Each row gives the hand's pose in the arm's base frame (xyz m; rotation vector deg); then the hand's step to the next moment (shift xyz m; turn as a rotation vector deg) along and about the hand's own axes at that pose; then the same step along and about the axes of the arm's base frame.
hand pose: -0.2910 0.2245 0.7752 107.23 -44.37 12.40
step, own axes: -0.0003 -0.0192 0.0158 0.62 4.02 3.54
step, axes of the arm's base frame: 0.0082 -0.0092 -0.0216 -2.64 -4.33 1.83
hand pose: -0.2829 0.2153 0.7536 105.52 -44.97 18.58
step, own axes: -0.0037 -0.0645 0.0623 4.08 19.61 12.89
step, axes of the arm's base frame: 0.0306 -0.0404 -0.0741 -11.48 -17.56 11.28
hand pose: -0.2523 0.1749 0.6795 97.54 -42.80 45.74
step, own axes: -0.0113 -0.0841 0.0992 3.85 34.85 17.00
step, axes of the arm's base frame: 0.0752 -0.0745 -0.0764 -23.23 -25.18 18.56
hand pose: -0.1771 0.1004 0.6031 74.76 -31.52 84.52
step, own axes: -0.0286 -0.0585 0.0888 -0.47 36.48 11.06
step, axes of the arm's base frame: 0.0866 -0.0662 -0.0159 -27.83 -22.40 13.31
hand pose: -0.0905 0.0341 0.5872 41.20 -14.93 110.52
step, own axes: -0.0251 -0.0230 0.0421 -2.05 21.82 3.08
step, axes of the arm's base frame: 0.0433 -0.0283 0.0159 -17.41 -13.04 4.10
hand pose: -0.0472 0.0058 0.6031 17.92 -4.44 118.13
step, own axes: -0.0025 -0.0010 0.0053 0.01 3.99 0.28
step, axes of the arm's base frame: 0.0030 -0.0026 0.0044 -3.41 -2.00 0.57
